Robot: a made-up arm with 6 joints.
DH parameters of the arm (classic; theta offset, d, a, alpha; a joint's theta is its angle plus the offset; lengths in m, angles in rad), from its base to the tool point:
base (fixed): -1.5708 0.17 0 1.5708
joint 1: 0 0.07 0.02 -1.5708
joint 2: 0.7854 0 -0.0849 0
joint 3: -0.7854 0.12 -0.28 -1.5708
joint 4: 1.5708 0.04 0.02 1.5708
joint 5: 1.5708 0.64 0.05 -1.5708
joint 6: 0.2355 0 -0.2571 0
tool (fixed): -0.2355 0.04 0 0
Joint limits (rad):
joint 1: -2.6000..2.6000
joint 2: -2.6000..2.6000
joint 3: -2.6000..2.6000
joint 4: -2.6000..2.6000
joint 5: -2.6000..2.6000
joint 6: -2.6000..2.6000
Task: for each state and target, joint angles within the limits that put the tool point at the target. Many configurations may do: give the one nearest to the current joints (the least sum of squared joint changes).
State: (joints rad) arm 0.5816 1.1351 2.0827 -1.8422 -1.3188 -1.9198
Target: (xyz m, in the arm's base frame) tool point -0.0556 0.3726 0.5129
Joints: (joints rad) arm 1.2179 1.7513 2.6000 -1.3159 -1.6518 -1.8769
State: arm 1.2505 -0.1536 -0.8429 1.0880 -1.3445 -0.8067
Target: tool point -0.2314 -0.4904 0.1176
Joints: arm 1.3933 -0.0991 -0.9519 1.2201 -1.2512 0.0677
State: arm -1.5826 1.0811 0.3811 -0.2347 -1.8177 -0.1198
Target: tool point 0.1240 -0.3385 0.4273
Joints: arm -1.3717 1.2629 0.6139 -0.1651 -1.9387 -0.2147
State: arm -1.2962 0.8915 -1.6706 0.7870 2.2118 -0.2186
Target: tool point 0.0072 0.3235 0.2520
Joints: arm -1.7496 0.9176 -1.5686 0.9730 2.3107 -1.0522
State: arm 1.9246 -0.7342 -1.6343 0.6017 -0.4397 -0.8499
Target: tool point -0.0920 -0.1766 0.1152
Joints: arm 2.0381 -0.8011 -1.6410 0.7609 -0.4386 -1.2377
